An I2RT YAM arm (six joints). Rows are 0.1 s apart.
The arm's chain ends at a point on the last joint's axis. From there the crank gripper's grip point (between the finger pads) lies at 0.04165 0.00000 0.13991 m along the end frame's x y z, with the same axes.
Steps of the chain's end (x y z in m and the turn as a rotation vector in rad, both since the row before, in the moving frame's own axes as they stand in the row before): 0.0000 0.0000 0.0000 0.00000 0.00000 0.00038; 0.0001 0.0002 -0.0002 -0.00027 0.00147 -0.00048; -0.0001 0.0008 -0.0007 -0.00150 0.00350 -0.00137; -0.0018 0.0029 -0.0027 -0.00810 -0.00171 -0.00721; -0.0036 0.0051 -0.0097 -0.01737 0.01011 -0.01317; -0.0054 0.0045 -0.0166 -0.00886 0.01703 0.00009; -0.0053 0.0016 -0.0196 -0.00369 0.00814 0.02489
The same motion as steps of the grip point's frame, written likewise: 0.0000 0.0000 0.0000 0.00000 0.00000 0.00038; 0.0003 0.0002 -0.0003 -0.00027 0.00147 -0.00048; 0.0004 0.0010 -0.0008 -0.00150 0.00350 -0.00137; -0.0020 0.0037 -0.0026 -0.00810 -0.00171 -0.00721; -0.0022 0.0070 -0.0101 -0.01737 0.01011 -0.01317; -0.0030 0.0057 -0.0173 -0.00886 0.01703 0.00009; -0.0042 0.0032 -0.0199 -0.00369 0.00814 0.02489
